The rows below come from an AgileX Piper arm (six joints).
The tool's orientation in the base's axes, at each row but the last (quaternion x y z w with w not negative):
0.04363, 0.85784, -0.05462, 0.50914
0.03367, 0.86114, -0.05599, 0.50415
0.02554, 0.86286, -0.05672, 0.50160
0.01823, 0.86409, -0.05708, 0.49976
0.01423, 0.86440, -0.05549, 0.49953
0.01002, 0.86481, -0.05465, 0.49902
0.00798, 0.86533, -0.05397, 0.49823
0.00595, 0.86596, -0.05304, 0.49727
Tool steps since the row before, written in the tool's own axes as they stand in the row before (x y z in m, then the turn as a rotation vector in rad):
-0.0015, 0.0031, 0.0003, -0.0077, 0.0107, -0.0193
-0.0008, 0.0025, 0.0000, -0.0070, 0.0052, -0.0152
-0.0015, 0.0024, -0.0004, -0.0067, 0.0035, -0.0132
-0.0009, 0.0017, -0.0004, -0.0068, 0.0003, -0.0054
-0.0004, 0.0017, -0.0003, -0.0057, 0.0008, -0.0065
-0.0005, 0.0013, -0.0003, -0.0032, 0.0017, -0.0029
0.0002, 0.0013, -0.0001, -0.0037, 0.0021, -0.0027
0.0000, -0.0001, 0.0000, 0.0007, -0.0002, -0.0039
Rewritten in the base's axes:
0.0014, 0.0030, 0.0010, -0.0117, 0.0131, 0.0154
0.0007, 0.0025, 0.0005, -0.0091, 0.0071, 0.0132
0.0006, 0.0025, 0.0013, -0.0077, 0.0052, 0.0120
0.0003, 0.0018, 0.0008, -0.0012, 0.0011, 0.0085
0.0001, 0.0017, 0.0004, -0.0027, 0.0017, 0.0081
0.0001, 0.0013, 0.0005, -0.0008, 0.0021, 0.0041
-0.0001, 0.0013, -0.0002, -0.0003, 0.0025, 0.0044
0.0000, -0.0001, 0.0000, -0.0037, 0.0002, 0.0014

